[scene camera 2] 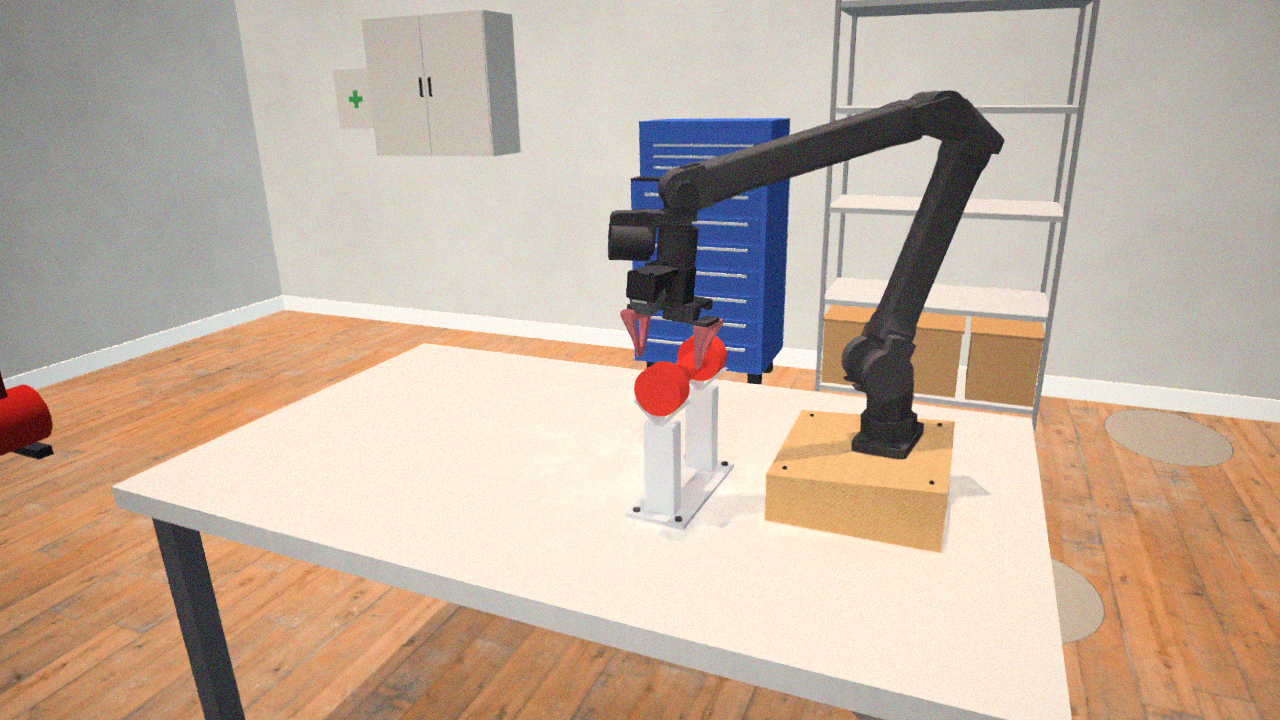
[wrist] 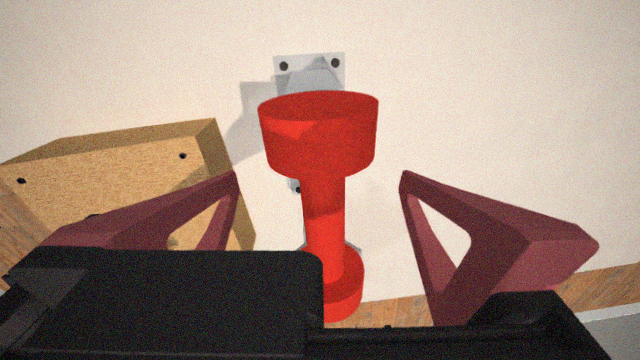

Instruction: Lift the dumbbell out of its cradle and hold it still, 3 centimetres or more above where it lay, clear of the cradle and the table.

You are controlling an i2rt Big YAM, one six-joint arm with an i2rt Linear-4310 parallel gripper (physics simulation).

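Places are measured from the arm's base along level axes (x ahead, y left, z up), in centimetres.
Where they show: gripper, fingertip midpoint: (scene camera 2: pixel 668 362) (wrist: pixel 318 179); arm's base at its link origin: (scene camera 2: pixel 888 441).
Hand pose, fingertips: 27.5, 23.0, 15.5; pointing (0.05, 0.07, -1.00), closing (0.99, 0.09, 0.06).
Note:
Things, the pixels of their top centre, and the offset from my fingertips, as dx, dy, dz. Level surfaces: height alone.
- red dumbbell at its top centre: (wrist: pixel 328 255) (scene camera 2: pixel 683 349) +1.2, -6.4, +0.1
- white cradle at its top centre: (wrist: pixel 322 208) (scene camera 2: pixel 683 381) +1.2, -6.4, -5.3
- white table at its surface level: dz -24.9
The red dumbbell (scene camera 2: pixel 662 388) (wrist: pixel 325 215) lies level across the two posts of the white cradle (scene camera 2: pixel 663 467) (wrist: pixel 310 80), which stands on the table. My gripper (scene camera 2: pixel 669 344) (wrist: pixel 318 179) is open, pointing down, with nothing held. In the wrist view its two dark red fingers stand on either side of the dumbbell's handle, with a gap on both sides. In the scene view the fingertips are just above the handle's height, near the dumbbell's far head. The near head hides part of the handle there. My gripper's body hides part of the far head in the wrist view.
The arm stands on a wooden block (scene camera 2: pixel 854 501) (wrist: pixel 125 170) to the right of the cradle on the white table (scene camera 2: pixel 402 465). A blue drawer cabinet (scene camera 2: pixel 774 268) and a grey shelf rack (scene camera 2: pixel 1056 268) stand behind the table. A red object (scene camera 2: pixel 22 418) shows at the far left.

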